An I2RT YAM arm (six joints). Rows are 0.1 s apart.
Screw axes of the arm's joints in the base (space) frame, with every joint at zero. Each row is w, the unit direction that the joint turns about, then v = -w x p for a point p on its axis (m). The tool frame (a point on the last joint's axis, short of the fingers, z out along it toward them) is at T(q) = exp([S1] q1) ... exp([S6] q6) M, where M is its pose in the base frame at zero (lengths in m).
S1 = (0, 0, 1, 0, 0, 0)
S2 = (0, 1, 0, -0.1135, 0, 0.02)
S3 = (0, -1, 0, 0.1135, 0, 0.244)
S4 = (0, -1, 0, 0.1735, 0, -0.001)
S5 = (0, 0, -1, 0, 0.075, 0)
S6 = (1, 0, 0, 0, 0.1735, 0)
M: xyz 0.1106 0 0.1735 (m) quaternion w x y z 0.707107 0 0.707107 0
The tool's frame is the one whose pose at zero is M.
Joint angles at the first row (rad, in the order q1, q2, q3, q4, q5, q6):
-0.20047, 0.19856, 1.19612, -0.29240, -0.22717, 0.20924
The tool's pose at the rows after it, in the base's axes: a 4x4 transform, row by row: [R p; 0 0 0 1], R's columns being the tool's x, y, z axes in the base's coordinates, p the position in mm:
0.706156 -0.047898 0.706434 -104.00; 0.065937 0.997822 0.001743 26.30; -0.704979 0.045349 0.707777 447.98; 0 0 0 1
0.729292 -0.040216 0.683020 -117.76; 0.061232 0.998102 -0.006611 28.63; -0.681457 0.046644 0.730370 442.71; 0 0 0 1
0.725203 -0.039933 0.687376 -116.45; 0.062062 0.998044 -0.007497 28.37; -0.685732 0.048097 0.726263 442.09; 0 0 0 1
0.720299 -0.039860 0.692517 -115.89; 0.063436 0.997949 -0.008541 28.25; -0.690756 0.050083 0.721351 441.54; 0 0 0 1
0.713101 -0.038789 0.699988 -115.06; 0.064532 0.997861 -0.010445 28.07; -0.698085 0.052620 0.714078 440.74; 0 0 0 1
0.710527 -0.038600 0.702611 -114.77; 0.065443 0.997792 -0.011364 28.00; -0.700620 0.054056 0.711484 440.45; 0 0 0 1
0.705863 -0.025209 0.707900 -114.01; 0.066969 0.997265 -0.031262 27.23; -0.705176 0.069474 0.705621 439.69; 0 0 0 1
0.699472 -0.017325 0.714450 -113.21; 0.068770 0.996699 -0.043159 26.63; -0.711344 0.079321 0.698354 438.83; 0 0 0 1
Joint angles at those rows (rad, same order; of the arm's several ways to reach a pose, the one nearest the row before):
-0.20043, 0.04330, 1.13279, -0.29279, -0.14284, 0.20883
-0.20044, 0.00478, 1.14003, -0.30726, -0.12988, 0.20846
-0.20048, 0.00478, 1.13661, -0.30994, -0.12990, 0.20849
-0.20044, 0.00475, 1.13660, -0.31722, -0.12988, 0.20884
-0.20046, 0.00477, 1.13661, -0.32788, -0.12951, 0.20847
-0.20048, 0.00476, 1.13661, -0.33171, -0.12914, 0.20887
-0.20085, 0.00477, 1.13659, -0.34236, -0.11082, 0.20924
-0.20043, 0.00476, 1.13661, -0.35383, -0.10011, 0.20921

